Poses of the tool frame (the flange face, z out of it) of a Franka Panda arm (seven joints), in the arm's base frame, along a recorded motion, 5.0 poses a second.
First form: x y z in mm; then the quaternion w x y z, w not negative.
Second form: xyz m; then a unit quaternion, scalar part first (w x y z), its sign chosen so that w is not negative. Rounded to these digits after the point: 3 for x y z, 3 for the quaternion.
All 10 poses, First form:
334 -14 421 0.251 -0.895 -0.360 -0.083
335 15 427 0.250 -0.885 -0.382 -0.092
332 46 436 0.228 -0.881 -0.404 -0.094
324 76 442 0.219 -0.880 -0.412 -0.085
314 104 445 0.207 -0.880 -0.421 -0.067
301 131 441 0.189 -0.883 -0.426 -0.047
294 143 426 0.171 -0.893 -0.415 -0.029
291 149 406 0.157 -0.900 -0.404 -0.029
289 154 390 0.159 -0.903 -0.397 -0.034
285 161 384 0.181 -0.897 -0.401 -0.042
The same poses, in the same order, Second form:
0.334 -0.014 0.421 0.251 -0.895 -0.360 -0.083
0.335 0.015 0.427 0.250 -0.885 -0.382 -0.092
0.332 0.046 0.436 0.228 -0.881 -0.404 -0.094
0.324 0.076 0.442 0.219 -0.880 -0.412 -0.085
0.314 0.104 0.445 0.207 -0.880 -0.421 -0.067
0.301 0.131 0.441 0.189 -0.883 -0.426 -0.047
0.294 0.143 0.426 0.171 -0.893 -0.415 -0.029
0.291 0.149 0.406 0.157 -0.900 -0.404 -0.029
0.289 0.154 0.390 0.159 -0.903 -0.397 -0.034
0.285 0.161 0.384 0.181 -0.897 -0.401 -0.042

